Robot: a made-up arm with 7 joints.
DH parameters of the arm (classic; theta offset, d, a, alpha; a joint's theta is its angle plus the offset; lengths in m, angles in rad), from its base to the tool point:
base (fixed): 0 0 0 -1.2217
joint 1: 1.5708 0 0 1.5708
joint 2: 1.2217 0 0 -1.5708
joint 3: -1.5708 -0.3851 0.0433 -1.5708
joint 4: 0 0 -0.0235 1.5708
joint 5: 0 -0.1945 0 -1.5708
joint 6: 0 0 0 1.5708
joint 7: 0 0 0 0
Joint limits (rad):
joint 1: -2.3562..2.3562
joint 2: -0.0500..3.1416
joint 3: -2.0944..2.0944
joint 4: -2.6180..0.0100
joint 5: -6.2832..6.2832
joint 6: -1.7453..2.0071
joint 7: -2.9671..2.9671
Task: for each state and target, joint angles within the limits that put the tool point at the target. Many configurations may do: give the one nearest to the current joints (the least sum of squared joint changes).
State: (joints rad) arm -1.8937 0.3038 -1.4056 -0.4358 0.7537 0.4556 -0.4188
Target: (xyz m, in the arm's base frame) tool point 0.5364 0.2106 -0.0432
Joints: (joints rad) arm -1.3524 0.8812 -1.5187 -0.5249 0.7537 0.4556 -0.4188
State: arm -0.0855 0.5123 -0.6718 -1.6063 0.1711 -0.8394 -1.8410
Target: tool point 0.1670 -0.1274 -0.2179
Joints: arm -0.2515 0.0670 -0.8245 -2.4956 0.1711 -0.8394 -1.8410
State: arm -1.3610 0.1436 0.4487 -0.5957 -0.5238 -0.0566 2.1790
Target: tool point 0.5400 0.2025 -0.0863
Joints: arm -1.1771 0.5641 0.5118 -0.3001 -0.5238 -0.0566 2.1790
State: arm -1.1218 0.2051 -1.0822 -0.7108 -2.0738 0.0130 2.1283
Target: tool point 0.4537 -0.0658 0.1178
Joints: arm -1.4871 0.6845 -0.7699 -1.5671 -2.0738 0.0130 2.1283
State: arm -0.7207 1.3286 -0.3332 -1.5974 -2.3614 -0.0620 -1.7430
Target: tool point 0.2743 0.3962 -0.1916
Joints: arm -0.2333 1.2589 -0.4925 -1.2453 -2.3614 -0.0620 -1.7430
